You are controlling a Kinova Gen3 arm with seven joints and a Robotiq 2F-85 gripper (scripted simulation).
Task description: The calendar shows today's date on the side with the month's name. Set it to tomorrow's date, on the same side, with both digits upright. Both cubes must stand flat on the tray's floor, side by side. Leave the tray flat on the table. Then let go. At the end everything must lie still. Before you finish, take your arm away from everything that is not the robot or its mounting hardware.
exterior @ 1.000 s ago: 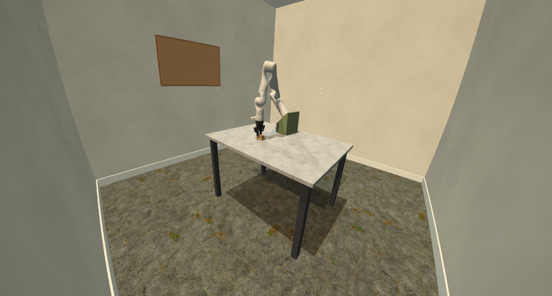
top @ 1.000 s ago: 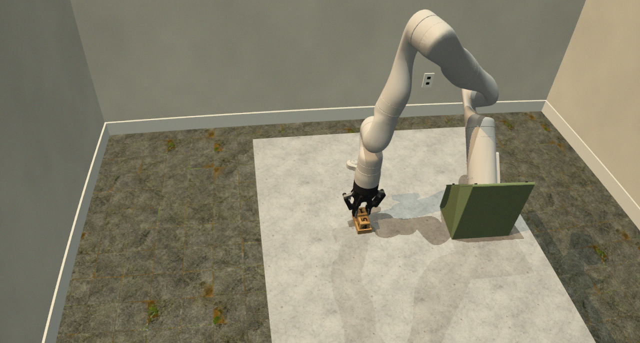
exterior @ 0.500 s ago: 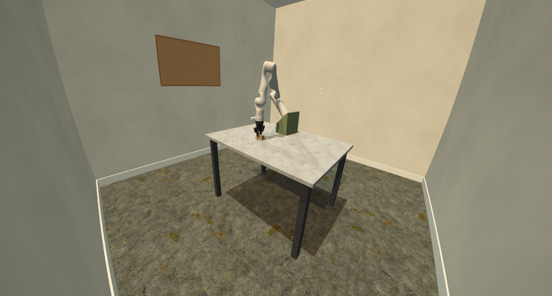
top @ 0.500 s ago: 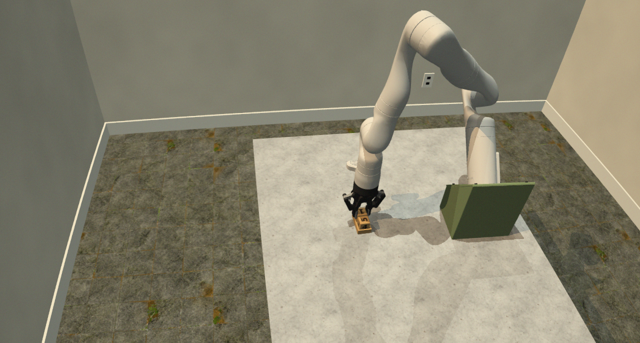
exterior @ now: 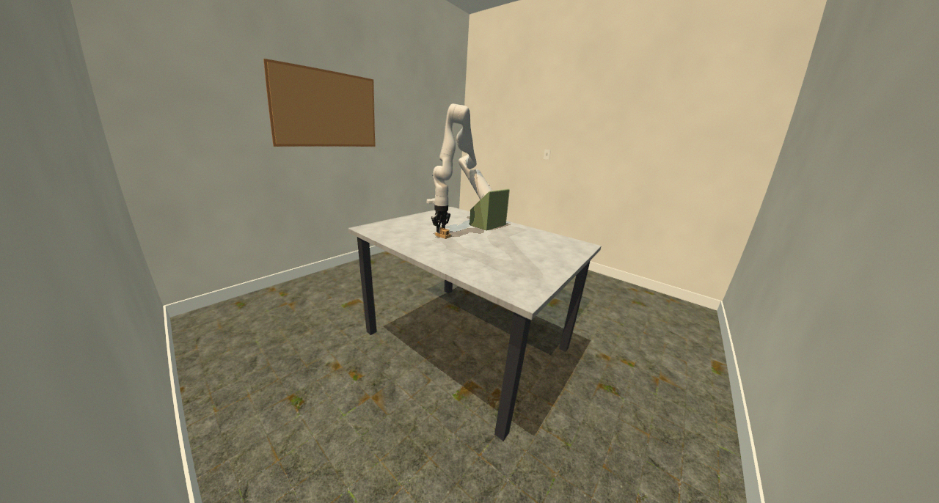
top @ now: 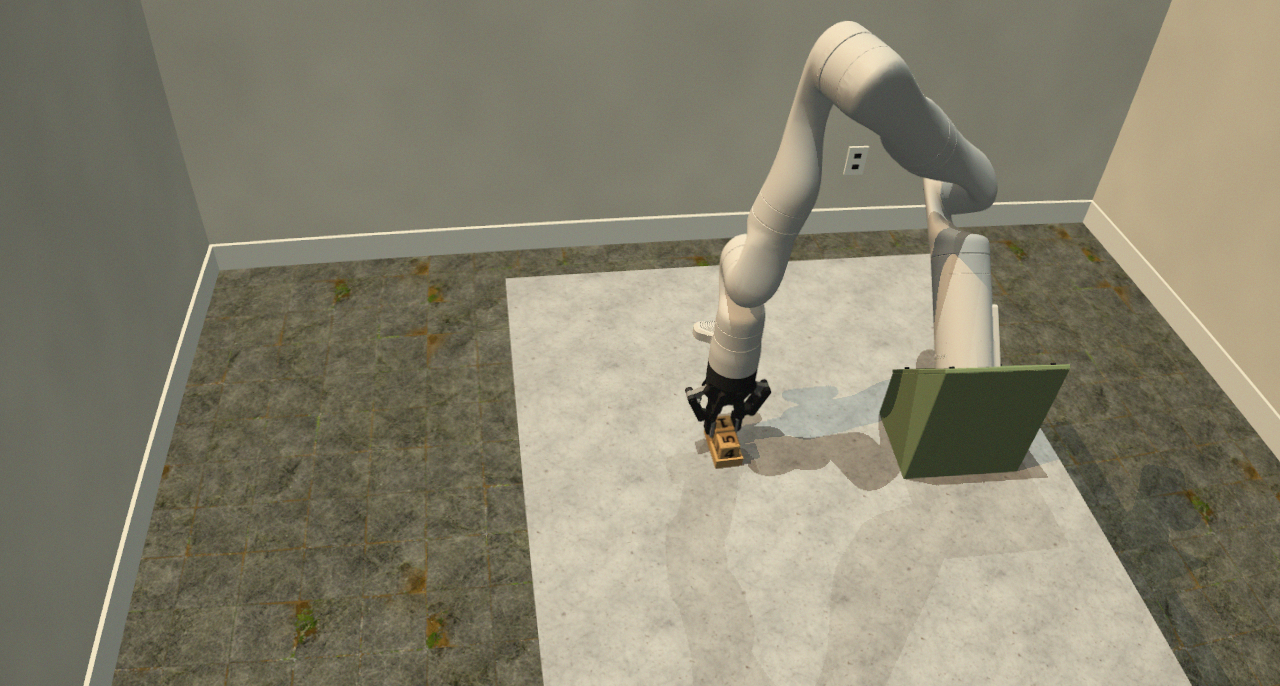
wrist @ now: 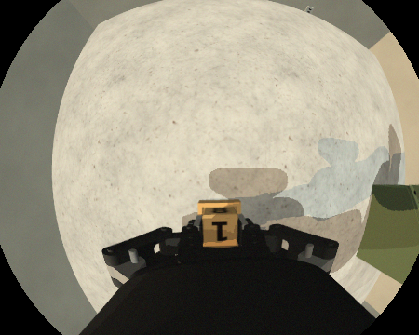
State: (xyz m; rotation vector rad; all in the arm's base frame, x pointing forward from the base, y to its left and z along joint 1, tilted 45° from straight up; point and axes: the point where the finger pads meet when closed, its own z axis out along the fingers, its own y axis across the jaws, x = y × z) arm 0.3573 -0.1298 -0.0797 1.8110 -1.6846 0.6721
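My hand is 20 mm to the right of the wooden tray and 30 mm above it.
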